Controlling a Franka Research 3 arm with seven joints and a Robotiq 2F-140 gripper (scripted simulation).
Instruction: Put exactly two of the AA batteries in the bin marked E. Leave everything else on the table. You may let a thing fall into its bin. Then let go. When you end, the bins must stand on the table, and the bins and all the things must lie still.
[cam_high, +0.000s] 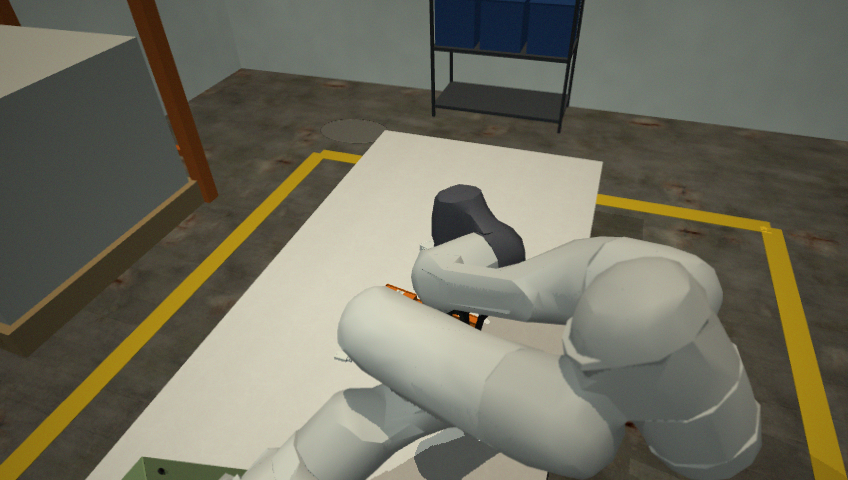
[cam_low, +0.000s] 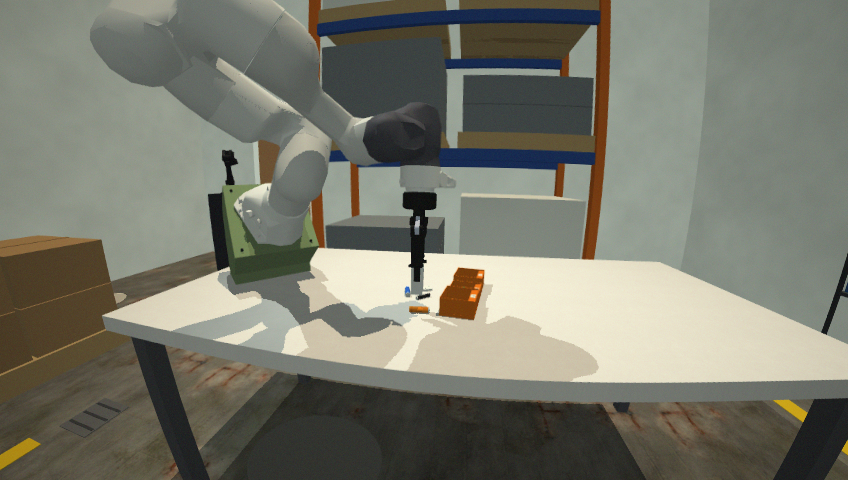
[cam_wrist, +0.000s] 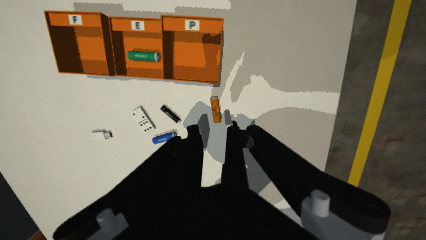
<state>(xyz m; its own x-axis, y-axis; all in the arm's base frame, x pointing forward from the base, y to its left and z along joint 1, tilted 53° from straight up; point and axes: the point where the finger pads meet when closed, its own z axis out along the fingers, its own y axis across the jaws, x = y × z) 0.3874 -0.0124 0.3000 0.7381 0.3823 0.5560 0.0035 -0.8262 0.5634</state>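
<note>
Right now my hand is 10 mm short of the orange AA battery and 80 mm above it. Also, from my hand: blue battery (40 mm behind, 110 mm to the left, 80 mm below); domino (150 mm to the left, 80 mm below); black stick (10 mm ahead, 90 mm to the left, 80 mm below).
</note>
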